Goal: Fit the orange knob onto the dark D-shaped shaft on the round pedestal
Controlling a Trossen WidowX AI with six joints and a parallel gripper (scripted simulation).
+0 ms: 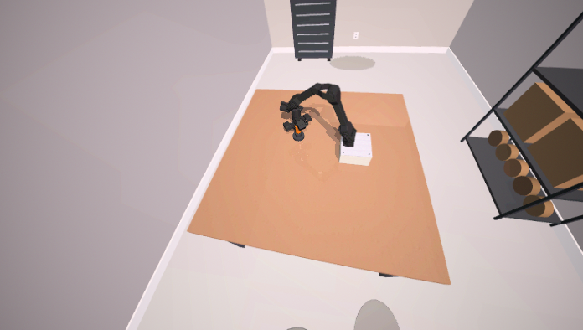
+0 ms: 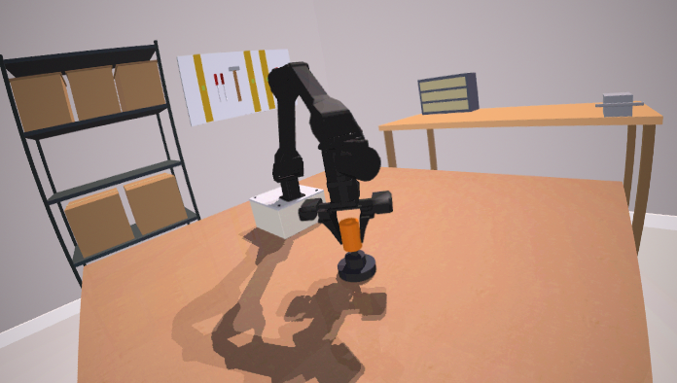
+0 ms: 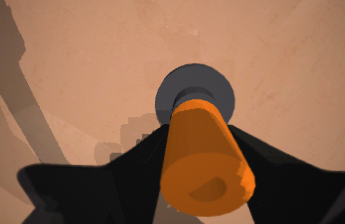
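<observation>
The orange knob is 2 cm above my gripper tip. From my gripper tip the other things lie so: dark round pedestal (4 cm below).
</observation>
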